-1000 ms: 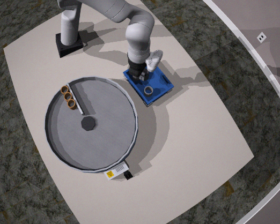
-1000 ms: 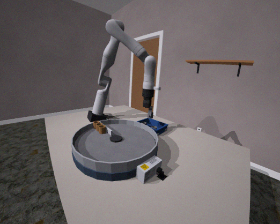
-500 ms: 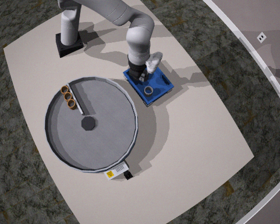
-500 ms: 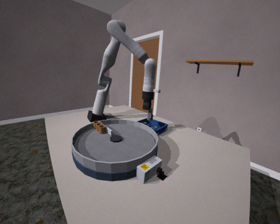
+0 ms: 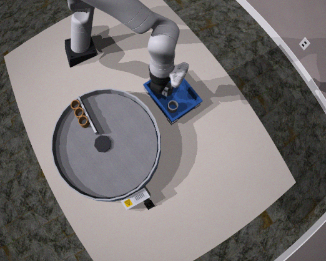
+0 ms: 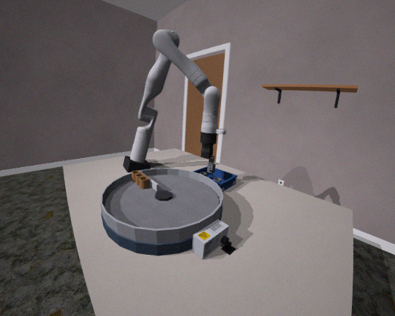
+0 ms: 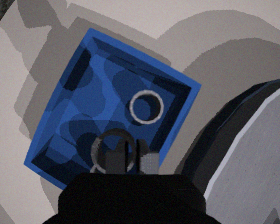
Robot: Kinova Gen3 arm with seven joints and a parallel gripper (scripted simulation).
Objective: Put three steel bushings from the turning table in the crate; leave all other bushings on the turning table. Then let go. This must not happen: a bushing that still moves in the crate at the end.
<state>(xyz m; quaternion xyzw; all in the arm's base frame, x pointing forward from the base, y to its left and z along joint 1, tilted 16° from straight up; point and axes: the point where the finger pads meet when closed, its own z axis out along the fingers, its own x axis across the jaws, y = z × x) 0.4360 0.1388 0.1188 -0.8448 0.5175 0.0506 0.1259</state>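
Now: the blue crate 8 cm below my hand and 3 cm to the left of it. Also, from my hand: turning table 30 cm to the right, 5 cm below, 2 cm ahead.
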